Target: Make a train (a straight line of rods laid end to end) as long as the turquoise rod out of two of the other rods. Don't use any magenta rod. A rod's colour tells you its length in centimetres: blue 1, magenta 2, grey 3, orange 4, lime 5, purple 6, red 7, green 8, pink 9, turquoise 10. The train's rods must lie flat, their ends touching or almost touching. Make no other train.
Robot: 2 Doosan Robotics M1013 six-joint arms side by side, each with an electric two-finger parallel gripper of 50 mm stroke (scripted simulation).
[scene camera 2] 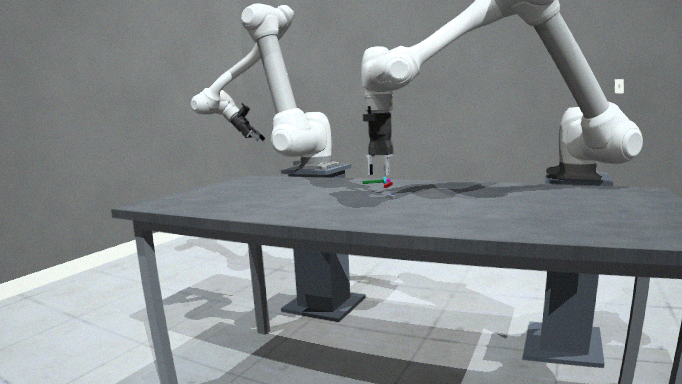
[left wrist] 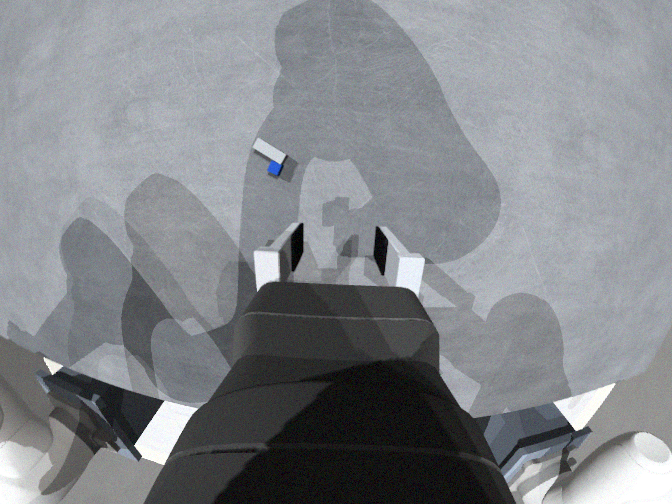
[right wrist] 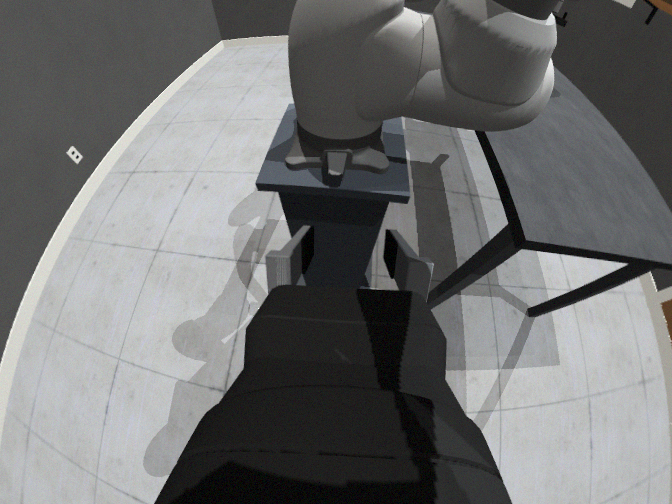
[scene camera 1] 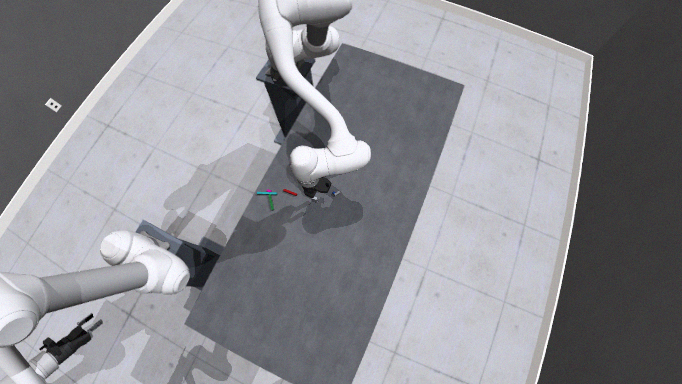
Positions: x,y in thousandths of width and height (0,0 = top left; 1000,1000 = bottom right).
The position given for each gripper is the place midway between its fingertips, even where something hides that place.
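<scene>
Visible in the left wrist view: an arm pedestal (left wrist: 752,860), an arm pedestal (left wrist: 199,818) and the left gripper (left wrist: 505,475). The left gripper is also visible at (scene camera 2: 555,454). The right gripper (scene camera 1: 143,829) is visible in the right wrist view too (right wrist: 520,481).
</scene>
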